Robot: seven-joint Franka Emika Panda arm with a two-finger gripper.
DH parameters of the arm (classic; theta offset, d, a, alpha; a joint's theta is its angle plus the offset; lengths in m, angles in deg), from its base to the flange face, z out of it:
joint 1: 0 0.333 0 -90
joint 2: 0 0 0 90
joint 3: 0 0.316 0.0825 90
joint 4: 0 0 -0.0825 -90
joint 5: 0 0.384 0 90
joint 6: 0 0 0.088 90
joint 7: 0 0.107 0 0
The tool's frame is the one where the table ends.
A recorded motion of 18 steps. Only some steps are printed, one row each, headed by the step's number.
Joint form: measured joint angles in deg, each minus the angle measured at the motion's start. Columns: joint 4, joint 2, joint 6, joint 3, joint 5, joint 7, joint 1.
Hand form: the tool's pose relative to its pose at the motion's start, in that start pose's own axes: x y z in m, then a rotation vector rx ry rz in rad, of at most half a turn. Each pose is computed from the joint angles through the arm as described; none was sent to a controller.
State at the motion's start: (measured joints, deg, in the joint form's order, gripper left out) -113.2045 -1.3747 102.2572 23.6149 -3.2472 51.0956 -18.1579
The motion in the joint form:
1: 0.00 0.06 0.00 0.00 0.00 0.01 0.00
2: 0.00 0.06 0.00 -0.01 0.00 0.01 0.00
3: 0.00 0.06 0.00 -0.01 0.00 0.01 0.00
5: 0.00 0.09 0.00 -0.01 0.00 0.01 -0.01
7: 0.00 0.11 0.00 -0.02 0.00 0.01 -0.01
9: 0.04 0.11 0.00 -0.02 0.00 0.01 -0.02
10: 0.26 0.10 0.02 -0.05 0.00 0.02 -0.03
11: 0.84 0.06 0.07 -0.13 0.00 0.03 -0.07
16: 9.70 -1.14 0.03 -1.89 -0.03 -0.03 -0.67
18: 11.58 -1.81 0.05 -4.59 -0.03 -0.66 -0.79
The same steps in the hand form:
1: 0.0002 -0.0001 0.0005 -0.0005 -0.0009 0.0000
2: 0.0002 -0.0001 0.0005 -0.0005 -0.0010 0.0002
3: 0.0002 -0.0001 0.0005 -0.0005 -0.0010 0.0002
5: 0.0004 -0.0001 0.0007 -0.0007 -0.0014 0.0003
7: 0.0005 -0.0001 0.0009 -0.0008 -0.0018 0.0004
9: 0.0006 -0.0001 0.0006 -0.0003 -0.0014 0.0007
10: 0.0012 -0.0001 -0.0014 0.0031 0.0013 0.0018
11: 0.0029 0.0000 -0.0066 0.0120 0.0086 0.0046
16: 0.0251 0.0142 -0.0904 0.1403 0.1210 0.0551
18: 0.0431 0.0361 -0.1105 0.1710 0.1485 0.0959

